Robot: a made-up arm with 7 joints.
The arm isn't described. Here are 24 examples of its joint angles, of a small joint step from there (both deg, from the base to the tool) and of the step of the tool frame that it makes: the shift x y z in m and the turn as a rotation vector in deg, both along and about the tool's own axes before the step.
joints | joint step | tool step
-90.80 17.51 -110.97 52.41 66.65 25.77 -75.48 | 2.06 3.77 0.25 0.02 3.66 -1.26 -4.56 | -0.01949 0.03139 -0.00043 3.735 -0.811 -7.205
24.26 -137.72 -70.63 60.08 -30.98 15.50 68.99 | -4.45 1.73 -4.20 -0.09 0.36 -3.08 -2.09 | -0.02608 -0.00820 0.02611 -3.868 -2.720 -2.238
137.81 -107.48 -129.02 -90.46 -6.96 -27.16 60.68 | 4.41 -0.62 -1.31 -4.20 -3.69 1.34 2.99 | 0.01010 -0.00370 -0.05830 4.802 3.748 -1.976
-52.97 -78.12 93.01 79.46 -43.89 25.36 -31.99 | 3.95 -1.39 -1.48 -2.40 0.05 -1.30 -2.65 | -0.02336 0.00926 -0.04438 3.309 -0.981 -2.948
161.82 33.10 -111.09 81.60 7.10 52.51 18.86 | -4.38 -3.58 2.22 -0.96 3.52 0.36 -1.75 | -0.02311 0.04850 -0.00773 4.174 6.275 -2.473
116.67 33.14 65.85 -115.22 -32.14 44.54 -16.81 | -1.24 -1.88 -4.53 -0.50 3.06 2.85 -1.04 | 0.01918 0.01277 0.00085 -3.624 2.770 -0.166
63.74 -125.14 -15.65 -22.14 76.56 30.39 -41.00 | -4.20 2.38 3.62 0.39 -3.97 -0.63 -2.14 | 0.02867 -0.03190 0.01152 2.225 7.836 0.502
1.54 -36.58 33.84 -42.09 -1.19 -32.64 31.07 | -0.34 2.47 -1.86 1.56 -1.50 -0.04 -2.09 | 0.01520 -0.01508 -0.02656 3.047 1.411 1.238
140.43 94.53 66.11 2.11 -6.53 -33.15 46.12 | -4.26 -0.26 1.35 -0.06 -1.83 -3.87 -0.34 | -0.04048 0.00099 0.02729 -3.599 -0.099 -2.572
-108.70 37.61 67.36 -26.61 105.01 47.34 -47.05 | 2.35 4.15 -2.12 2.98 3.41 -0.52 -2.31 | 0.00886 0.01693 -0.02402 1.349 0.218 -0.590
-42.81 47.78 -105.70 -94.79 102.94 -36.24 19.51 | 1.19 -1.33 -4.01 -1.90 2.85 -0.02 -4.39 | 0.00451 -0.00597 -0.00248 1.389 1.208 0.326
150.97 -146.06 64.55 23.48 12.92 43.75 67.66 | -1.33 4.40 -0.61 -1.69 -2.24 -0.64 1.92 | -0.05129 -0.00773 -0.00336 0.318 -4.698 -6.315
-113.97 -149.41 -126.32 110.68 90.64 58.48 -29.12 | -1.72 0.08 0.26 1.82 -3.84 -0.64 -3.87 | -0.00463 -0.00638 0.00046 1.024 4.122 -0.803
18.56 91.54 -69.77 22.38 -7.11 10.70 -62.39 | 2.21 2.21 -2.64 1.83 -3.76 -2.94 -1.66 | -0.00911 -0.02254 -0.00149 1.468 -0.969 -0.250
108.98 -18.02 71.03 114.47 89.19 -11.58 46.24 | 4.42 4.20 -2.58 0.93 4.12 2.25 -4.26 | 0.04718 0.02480 0.10311 -5.474 9.681 0.814
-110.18 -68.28 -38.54 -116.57 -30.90 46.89 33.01 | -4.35 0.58 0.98 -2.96 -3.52 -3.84 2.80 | -0.01804 -0.00474 -0.01018 4.074 -6.737 -4.633
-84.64 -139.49 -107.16 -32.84 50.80 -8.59 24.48 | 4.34 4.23 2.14 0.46 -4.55 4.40 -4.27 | 0.02318 0.01494 0.02134 0.274 0.599 4.410
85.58 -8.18 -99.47 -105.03 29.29 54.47 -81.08 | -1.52 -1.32 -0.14 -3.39 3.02 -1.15 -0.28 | -0.00763 -0.01597 0.00474 3.971 1.966 -1.175
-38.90 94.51 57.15 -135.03 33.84 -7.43 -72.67 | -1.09 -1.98 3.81 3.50 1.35 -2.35 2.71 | 0.01175 -0.00656 -0.08693 6.540 -7.708 -0.594
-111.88 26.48 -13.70 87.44 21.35 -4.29 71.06 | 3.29 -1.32 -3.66 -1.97 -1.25 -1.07 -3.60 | -0.04928 0.02378 0.01402 -1.769 4.429 -8.825
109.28 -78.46 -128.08 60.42 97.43 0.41 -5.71 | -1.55 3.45 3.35 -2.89 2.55 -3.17 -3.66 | -0.00746 0.00385 -0.00158 -3.861 0.977 -2.717
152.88 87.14 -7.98 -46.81 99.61 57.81 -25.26 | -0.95 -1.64 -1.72 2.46 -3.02 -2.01 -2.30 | -0.00791 0.00772 0.00398 -0.686 0.358 -0.298
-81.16 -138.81 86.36 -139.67 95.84 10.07 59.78 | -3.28 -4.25 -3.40 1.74 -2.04 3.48 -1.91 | 0.02579 0.05046 0.03098 -1.777 -2.895 4.302
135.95 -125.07 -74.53 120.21 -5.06 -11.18 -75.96 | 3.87 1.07 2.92 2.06 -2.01 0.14 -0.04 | -0.00251 -0.00791 0.02359 -3.856 -5.391 0.656
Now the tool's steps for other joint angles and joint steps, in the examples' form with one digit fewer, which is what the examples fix.
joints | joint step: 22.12 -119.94 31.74 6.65 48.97 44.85 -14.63 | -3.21 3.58 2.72 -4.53 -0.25 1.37 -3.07
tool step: 0.0105 -0.0254 -0.0087 6.25 8.11 -1.30
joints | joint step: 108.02 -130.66 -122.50 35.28 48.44 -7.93 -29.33 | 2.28 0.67 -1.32 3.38 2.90 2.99 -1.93
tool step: -0.0156 0.0169 -0.0226 0.40 -5.64 1.22
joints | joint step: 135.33 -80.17 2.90 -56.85 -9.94 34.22 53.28 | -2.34 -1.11 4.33 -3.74 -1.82 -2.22 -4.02
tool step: -0.0380 0.0111 0.0397 -5.31 2.76 -9.40
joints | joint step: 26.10 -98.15 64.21 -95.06 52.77 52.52 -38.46 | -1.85 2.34 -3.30 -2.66 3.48 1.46 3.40
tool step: 0.0384 0.0025 0.0194 -0.69 0.71 3.56
